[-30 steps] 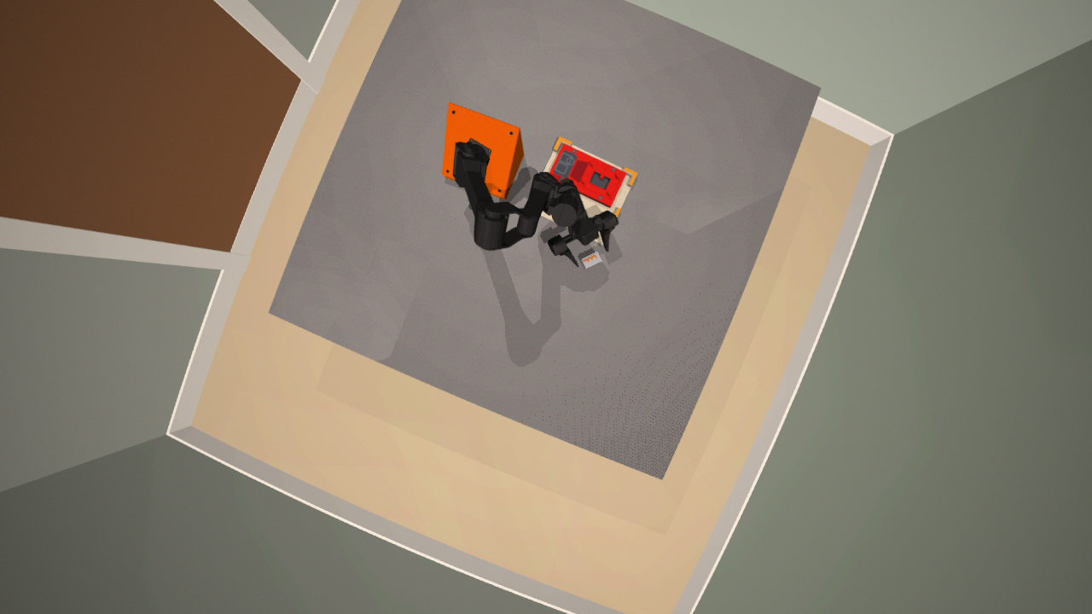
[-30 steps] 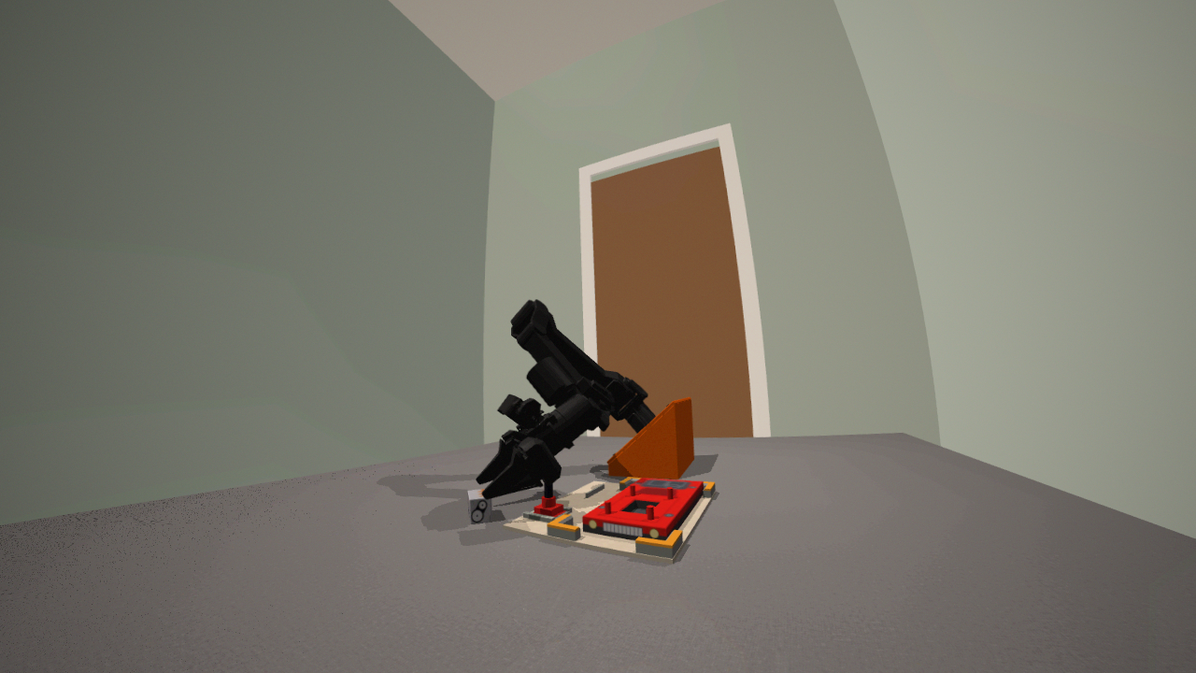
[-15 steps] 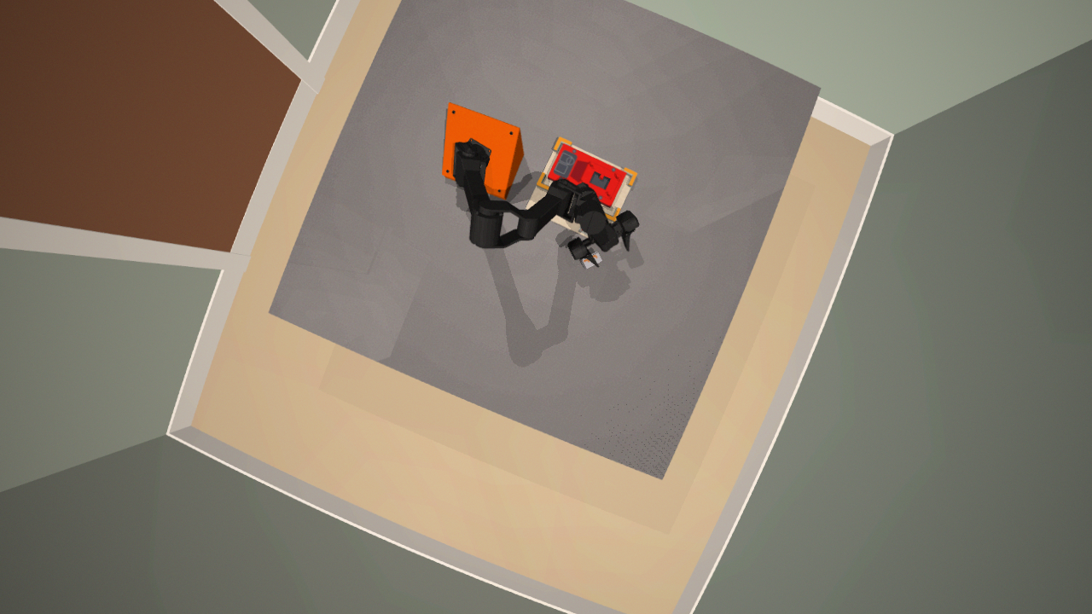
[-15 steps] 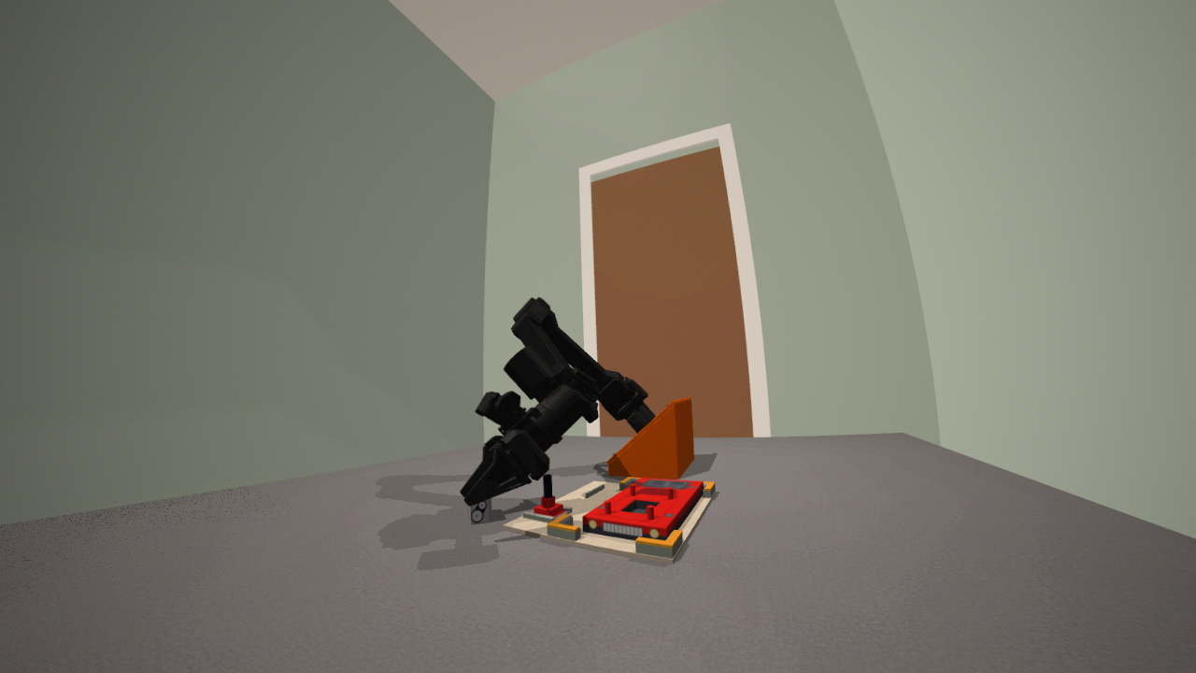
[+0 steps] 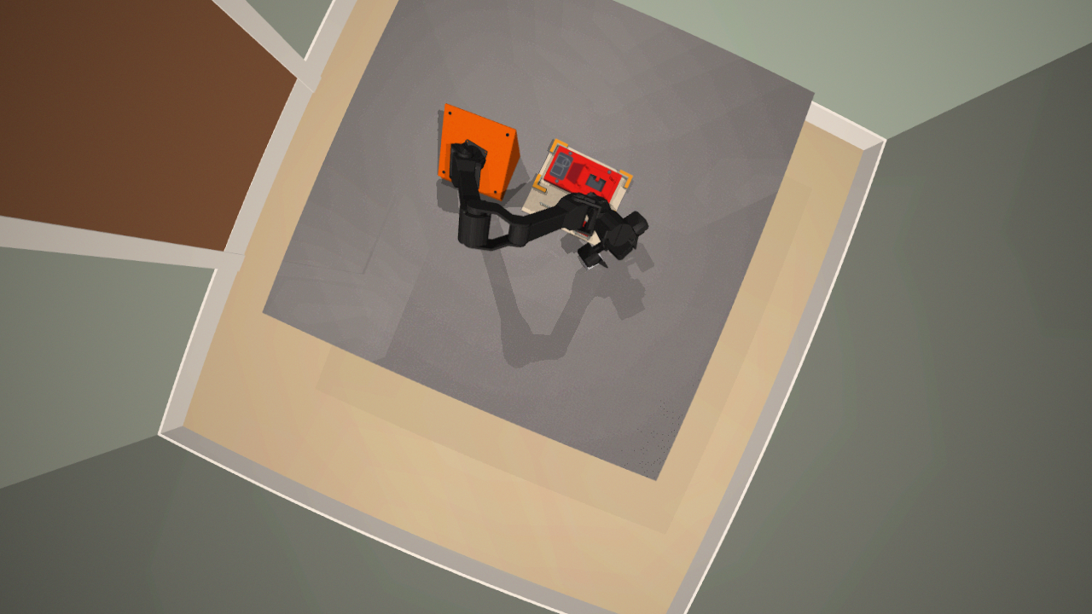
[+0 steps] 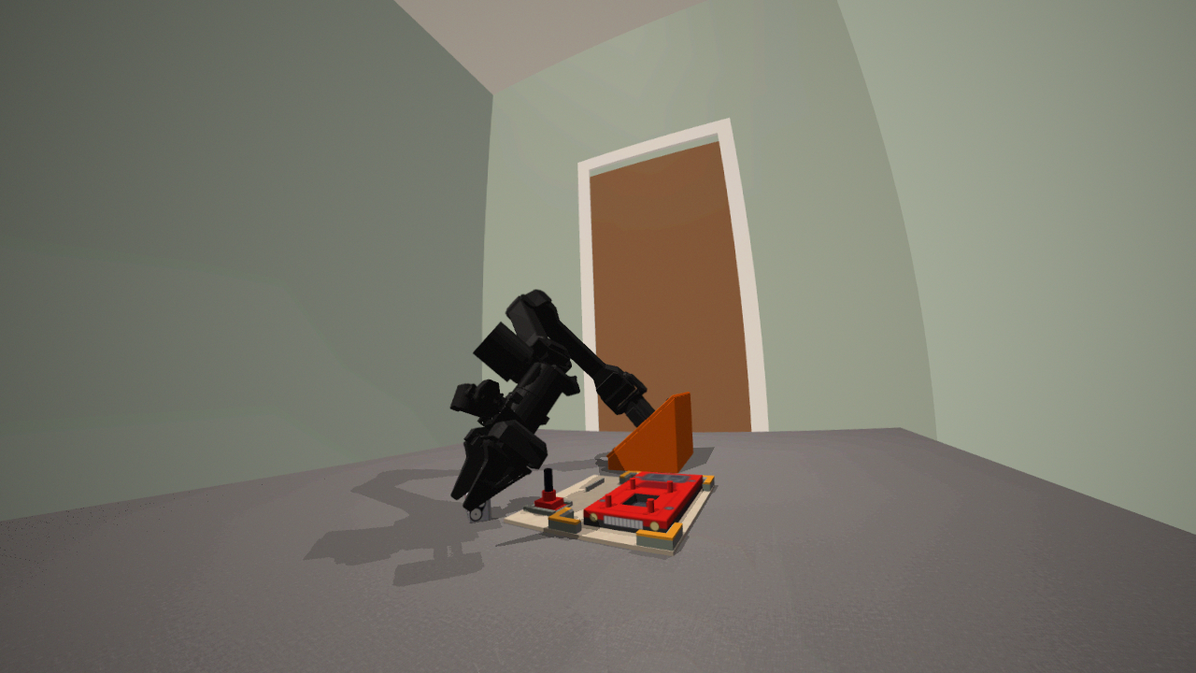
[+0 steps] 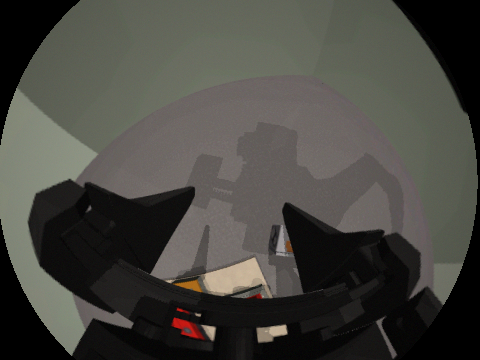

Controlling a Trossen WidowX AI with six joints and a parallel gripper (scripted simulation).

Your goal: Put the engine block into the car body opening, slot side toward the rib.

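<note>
My gripper tip is now 60 mm past the engine block, 40 mm to the left of it and 30 mm above it.
</note>
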